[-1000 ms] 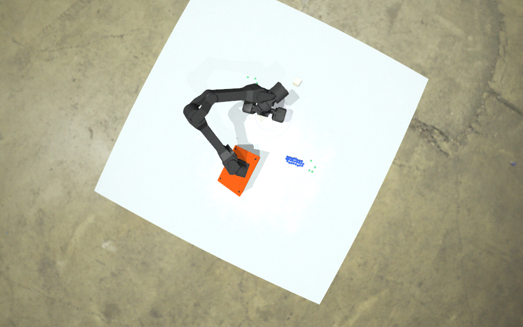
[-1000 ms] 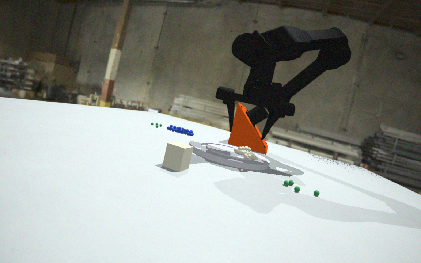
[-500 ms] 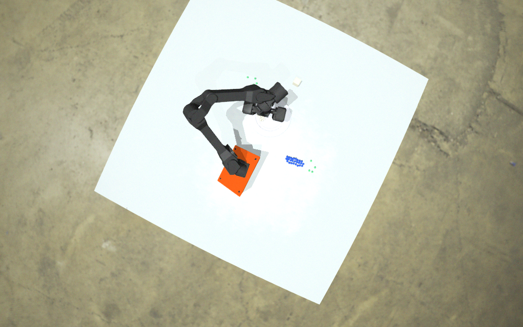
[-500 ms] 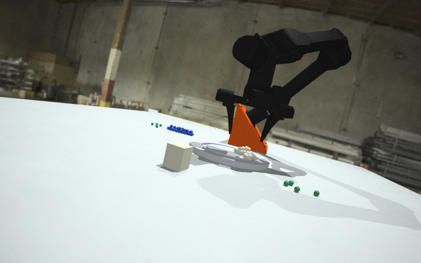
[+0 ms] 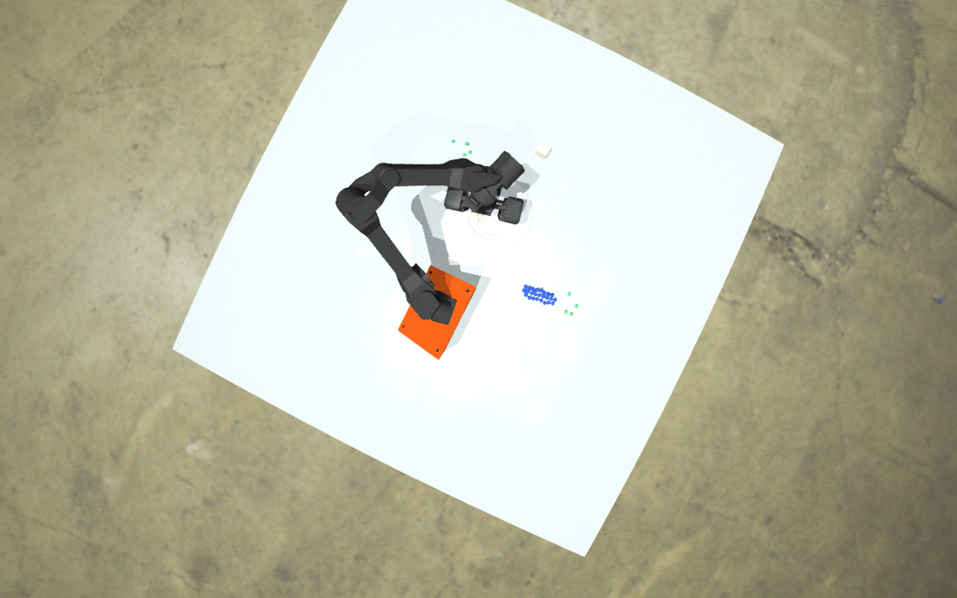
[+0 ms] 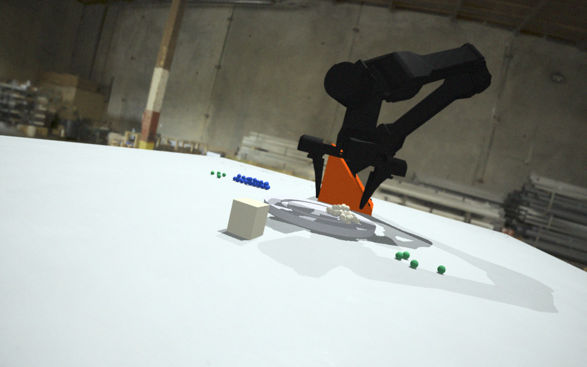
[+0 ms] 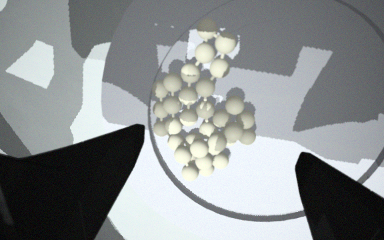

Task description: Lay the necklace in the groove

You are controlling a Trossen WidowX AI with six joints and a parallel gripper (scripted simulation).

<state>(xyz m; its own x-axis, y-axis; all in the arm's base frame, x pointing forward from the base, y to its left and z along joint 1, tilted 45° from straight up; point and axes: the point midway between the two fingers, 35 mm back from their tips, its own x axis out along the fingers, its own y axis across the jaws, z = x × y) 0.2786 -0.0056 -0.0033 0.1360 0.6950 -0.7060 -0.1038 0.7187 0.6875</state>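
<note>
The round bead board lies 3 cm to the right of my gripper tip, 2 cm below it and 1 cm ahead of it. Round my gripper tip: cream cube: 21 cm ahead, 9 cm to the right, 1 cm below.
</note>
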